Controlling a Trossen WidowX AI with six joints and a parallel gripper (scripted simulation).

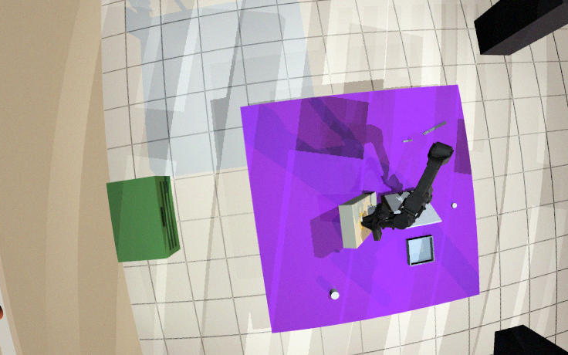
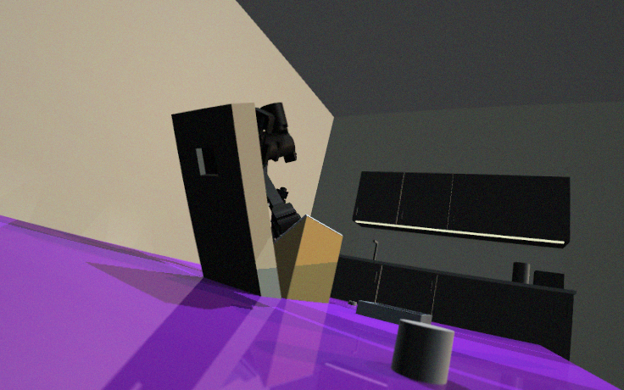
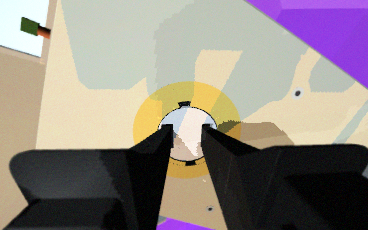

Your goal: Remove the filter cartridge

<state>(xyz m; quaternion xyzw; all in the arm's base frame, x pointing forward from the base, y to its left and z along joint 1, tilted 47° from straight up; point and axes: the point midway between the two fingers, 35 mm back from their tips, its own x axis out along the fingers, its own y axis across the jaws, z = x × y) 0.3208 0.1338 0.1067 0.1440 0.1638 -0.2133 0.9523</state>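
The round white filter cartridge is 1 cm ahead of my gripper tip and 1 cm below it. Round my gripper tip: beige service panel (4 cm behind, 8 cm below); blue-grey square tray (42 cm behind, 26 cm to the left, 24 cm below).
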